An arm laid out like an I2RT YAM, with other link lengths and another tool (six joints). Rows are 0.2 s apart.
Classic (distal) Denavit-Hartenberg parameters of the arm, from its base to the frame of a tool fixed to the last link. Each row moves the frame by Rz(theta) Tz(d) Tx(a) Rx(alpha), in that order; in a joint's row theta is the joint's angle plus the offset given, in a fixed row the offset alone. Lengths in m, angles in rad.
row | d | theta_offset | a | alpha
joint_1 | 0.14 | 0 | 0.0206 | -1.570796
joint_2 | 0 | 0 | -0.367 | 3.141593
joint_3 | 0 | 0.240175 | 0.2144 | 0
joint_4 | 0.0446 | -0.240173 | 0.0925 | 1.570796
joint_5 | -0.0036 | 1.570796 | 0 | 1.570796
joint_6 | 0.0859 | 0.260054 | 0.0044 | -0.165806
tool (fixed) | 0.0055 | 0 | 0 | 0
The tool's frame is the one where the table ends.
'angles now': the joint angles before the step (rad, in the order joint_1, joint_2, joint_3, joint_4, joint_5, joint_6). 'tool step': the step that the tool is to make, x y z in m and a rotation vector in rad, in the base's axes. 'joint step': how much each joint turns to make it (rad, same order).
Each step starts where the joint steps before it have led.
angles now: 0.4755, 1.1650, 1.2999, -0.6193, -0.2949, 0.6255
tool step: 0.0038, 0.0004, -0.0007, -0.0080, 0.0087, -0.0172
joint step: 0.0004, 0.0113, 0.0085, -0.0070, 0.0170, 0.0057
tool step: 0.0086, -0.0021, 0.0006, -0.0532, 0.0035, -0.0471
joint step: -0.0005, 0.0275, 0.0399, -0.0442, 0.0629, -0.0177
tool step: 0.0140, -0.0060, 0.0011, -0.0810, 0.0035, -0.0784
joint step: -0.0127, 0.0425, 0.0592, -0.0609, 0.0929, -0.0265
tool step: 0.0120, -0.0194, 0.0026, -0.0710, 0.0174, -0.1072
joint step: -0.0633, 0.0356, 0.0665, -0.0784, 0.0684, -0.0229
